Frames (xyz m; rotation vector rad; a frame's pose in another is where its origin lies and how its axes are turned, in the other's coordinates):
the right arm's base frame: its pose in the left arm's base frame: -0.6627 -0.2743 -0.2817 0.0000 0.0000 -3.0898
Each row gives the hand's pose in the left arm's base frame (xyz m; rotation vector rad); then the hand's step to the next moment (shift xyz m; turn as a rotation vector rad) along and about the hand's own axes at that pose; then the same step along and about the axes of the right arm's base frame.
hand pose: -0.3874 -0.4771 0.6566 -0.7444 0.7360 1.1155
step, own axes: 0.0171 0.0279 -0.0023 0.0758 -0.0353 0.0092
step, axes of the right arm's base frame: 0.0216 -0.0152 -0.0195 -0.0571 -0.0336 -0.0519
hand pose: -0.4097 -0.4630 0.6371 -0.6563 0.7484 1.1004
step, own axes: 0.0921 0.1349 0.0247 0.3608 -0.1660 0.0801
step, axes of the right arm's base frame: 0.0918 -0.1166 -0.0727 -0.2786 -0.1886 -0.2257
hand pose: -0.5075 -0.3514 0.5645 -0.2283 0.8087 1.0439
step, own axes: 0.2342 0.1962 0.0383 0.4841 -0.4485 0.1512
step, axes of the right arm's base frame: 0.0724 -0.2834 -0.0963 -0.5791 -0.1503 -0.3168
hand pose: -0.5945 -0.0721 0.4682 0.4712 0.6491 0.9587
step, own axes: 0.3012 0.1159 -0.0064 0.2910 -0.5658 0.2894
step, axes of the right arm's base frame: -0.0674 -0.3150 -0.0203 -0.6521 0.0906 -0.2347
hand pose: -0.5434 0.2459 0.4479 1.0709 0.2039 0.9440
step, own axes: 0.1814 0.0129 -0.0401 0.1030 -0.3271 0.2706
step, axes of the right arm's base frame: -0.0890 -0.1582 0.0418 -0.3895 0.1692 -0.1023
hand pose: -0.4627 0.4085 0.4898 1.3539 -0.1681 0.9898
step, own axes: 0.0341 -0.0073 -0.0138 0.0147 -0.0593 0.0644
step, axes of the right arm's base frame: -0.0211 -0.0285 0.0122 -0.0740 0.0461 -0.0169
